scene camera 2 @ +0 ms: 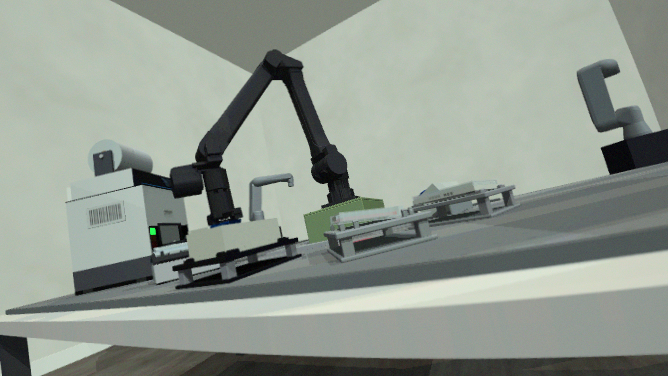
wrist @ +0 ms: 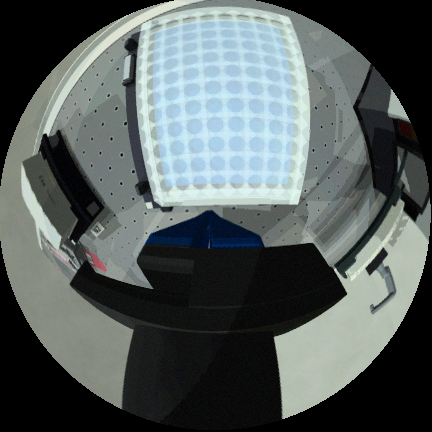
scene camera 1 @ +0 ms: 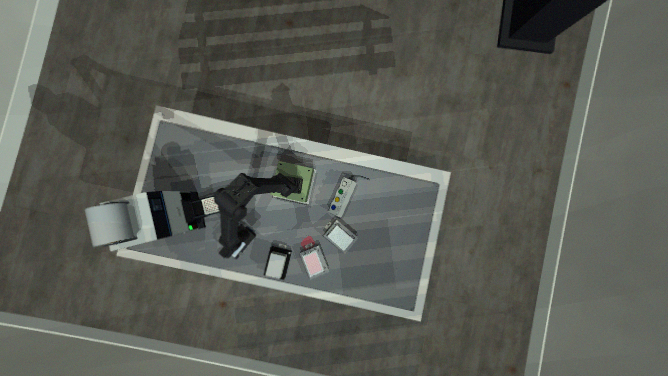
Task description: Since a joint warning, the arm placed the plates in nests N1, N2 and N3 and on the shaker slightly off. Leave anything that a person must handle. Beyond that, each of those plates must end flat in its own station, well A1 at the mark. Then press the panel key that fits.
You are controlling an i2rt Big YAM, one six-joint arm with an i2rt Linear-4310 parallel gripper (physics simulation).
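Note:
My gripper is shut and empty, its blue fingertips beside the near end of a blue-welled plate. That plate sits on a black nest, whose rim shows along its left side in the wrist view. A tall pale plate stands in the black nest labelled N2. A pink plate lies in a grey nest. A white plate lies on a grey station. Seating and A1 corners are too small to tell. The key panel has coloured keys.
A white machine with a roll and a green light stands at the left, with a welled plate at its front. The arm stands on a green block. A red card lies by the pink plate.

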